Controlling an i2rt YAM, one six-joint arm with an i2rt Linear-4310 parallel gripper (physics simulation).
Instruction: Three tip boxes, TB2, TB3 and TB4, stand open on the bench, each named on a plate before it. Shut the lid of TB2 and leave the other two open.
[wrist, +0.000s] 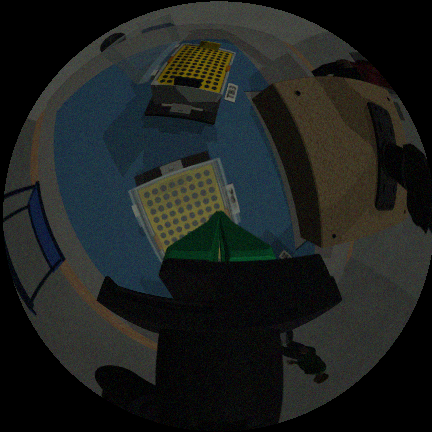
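Pixels of known places: gripper, fingertip midpoint: (218, 216); arm's base, origin of the base link: (386, 157).
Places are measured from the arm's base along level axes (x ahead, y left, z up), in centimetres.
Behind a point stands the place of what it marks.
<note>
My gripper (218, 216) @[y 5.6, x 28.9, z -11.4 cm] is shut and empty, its green fingertips over the near part of the middle tip box (182, 202) @[y 3.5, x 31.7, z -11.6 cm]. That box's rack looks pale, as if seen through a cloudy lid lying over it. The plate (233, 199) @[y 6.3, x 24.3, z -19.1 cm] beside it is too blurred to read surely. TB3 (195, 67) @[y -13.5, x 27.3, z -13.6 cm] stands farther off at the top, its yellow rack bright and uncovered, with a see-through panel standing at its left; its name plate (231, 92) @[y -12.0, x 20.6, z -19.1 cm] reads TB3. A third plate (285, 255) @[y 21.1, x 14.2, z -19.1 cm] shows partly past the gripper's right side, and its box is hidden behind the gripper.
A large brown speckled block (340, 160) @[y 1.6, x 9.3, z -9.0 cm] with a black fitting (382, 157) @[y 0.3, x 3.3, z -1.0 cm] stands on the right. The boxes stand on a blue bench top (90, 150) @[y -7.7, x 44.6, z -19.3 cm]. A blue-framed object (44, 227) is beyond the left edge. A small figure (306, 357) shows at the lower right.
</note>
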